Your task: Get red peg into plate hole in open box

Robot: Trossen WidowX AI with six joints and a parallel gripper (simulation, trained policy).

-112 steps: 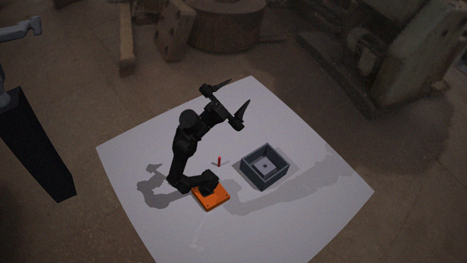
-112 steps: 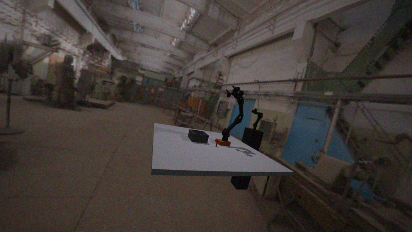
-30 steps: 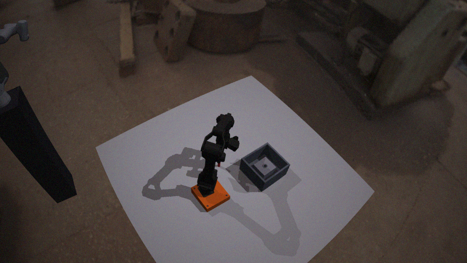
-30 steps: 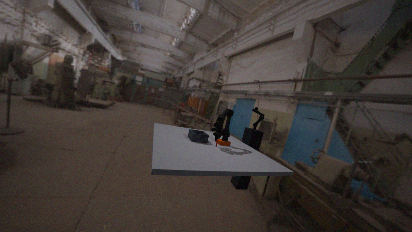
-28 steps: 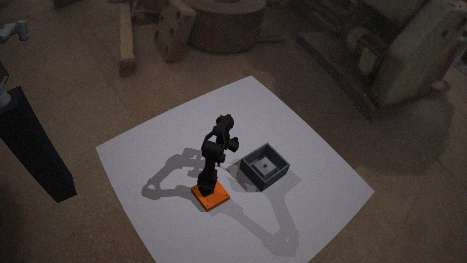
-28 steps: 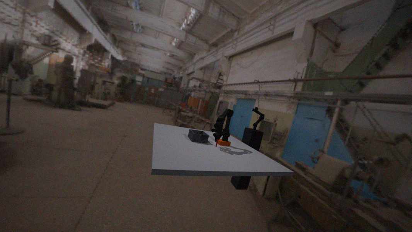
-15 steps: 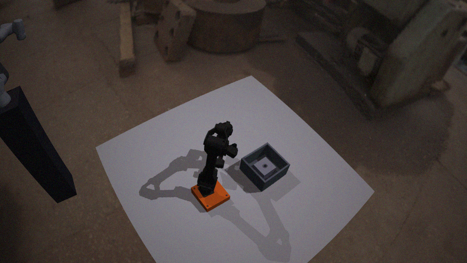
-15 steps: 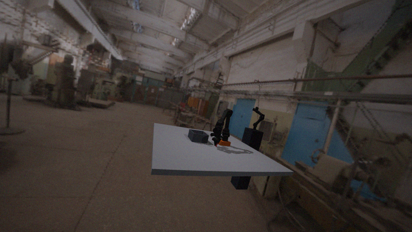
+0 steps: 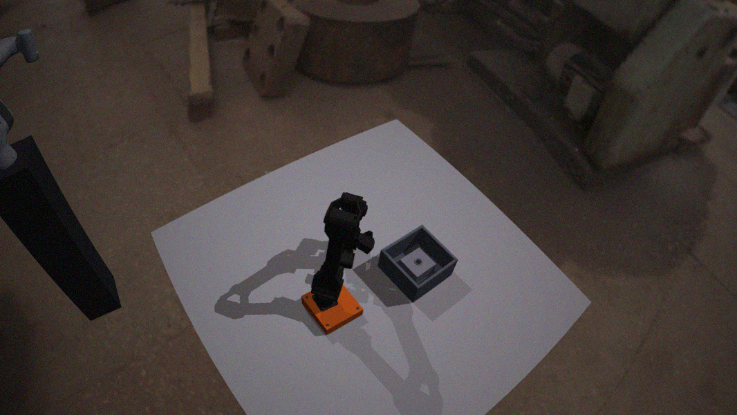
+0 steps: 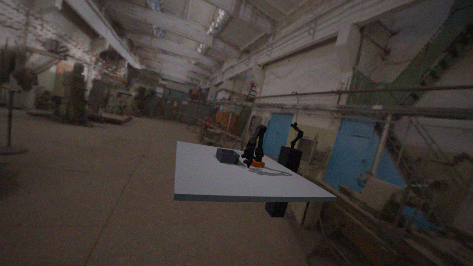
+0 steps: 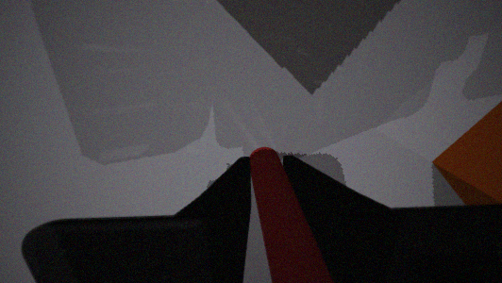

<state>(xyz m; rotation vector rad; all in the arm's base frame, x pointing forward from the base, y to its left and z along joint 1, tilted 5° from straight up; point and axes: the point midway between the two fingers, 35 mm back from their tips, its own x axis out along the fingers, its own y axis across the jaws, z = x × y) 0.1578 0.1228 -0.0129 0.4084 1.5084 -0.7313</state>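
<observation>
The light grey plate is 200 mm ahead of my gripper tip, 150 mm to the right of it and 40 mm above it. The rest, counted from my gripper tip: red peg: 40 mm above; dark box: 200 mm ahead, 150 mm to the right, 20 mm above.
</observation>
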